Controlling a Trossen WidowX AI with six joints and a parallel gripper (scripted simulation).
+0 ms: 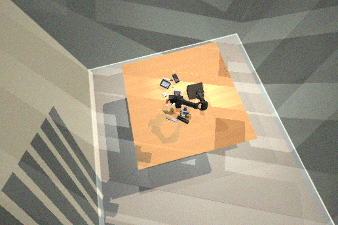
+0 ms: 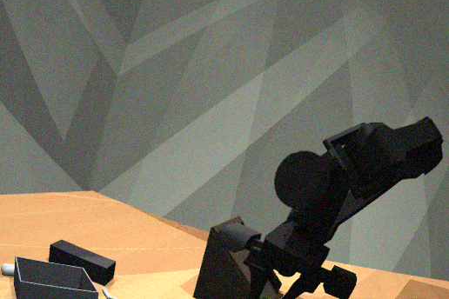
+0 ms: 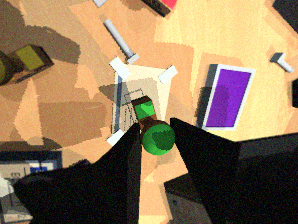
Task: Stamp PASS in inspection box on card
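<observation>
Right now the white card is 70 mm below my gripper tip. The rest, counted from my gripper tip: red stamp: 100 mm ahead, 50 mm to the right, 50 mm below; blue stamp: 100 mm to the left, 60 mm behind, 50 mm below; green stamp: 20 mm below.
</observation>
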